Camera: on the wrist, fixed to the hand. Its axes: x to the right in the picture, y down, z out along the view.
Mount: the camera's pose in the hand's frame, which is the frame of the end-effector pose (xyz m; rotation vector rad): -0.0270 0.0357 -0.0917 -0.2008 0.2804 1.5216
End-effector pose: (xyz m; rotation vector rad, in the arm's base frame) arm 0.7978 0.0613 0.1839 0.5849 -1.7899 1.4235
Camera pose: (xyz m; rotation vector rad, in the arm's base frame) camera 0.8130 0.1560 0.1490 1.3269 2.0637 -1.9541
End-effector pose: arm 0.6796 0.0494 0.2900 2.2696 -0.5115 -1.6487
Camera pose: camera 0.7552 0.0317 0.3562 1.1582 -1.3888 -0.5218
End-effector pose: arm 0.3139 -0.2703 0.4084 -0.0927 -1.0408 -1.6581
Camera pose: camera 0.3932 -0.3106 0.3585 -0.5981 -0.3124 -0.3322
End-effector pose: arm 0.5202 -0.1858 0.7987 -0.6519 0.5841 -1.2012
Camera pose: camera 0.4706 -0.1651 0.7119 -0.0552 1.1321 0.2178
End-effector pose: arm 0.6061 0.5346 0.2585 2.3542 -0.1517 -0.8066
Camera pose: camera 0.6414 0.5635 0.3498 1.4512 -1.4041 0.2594
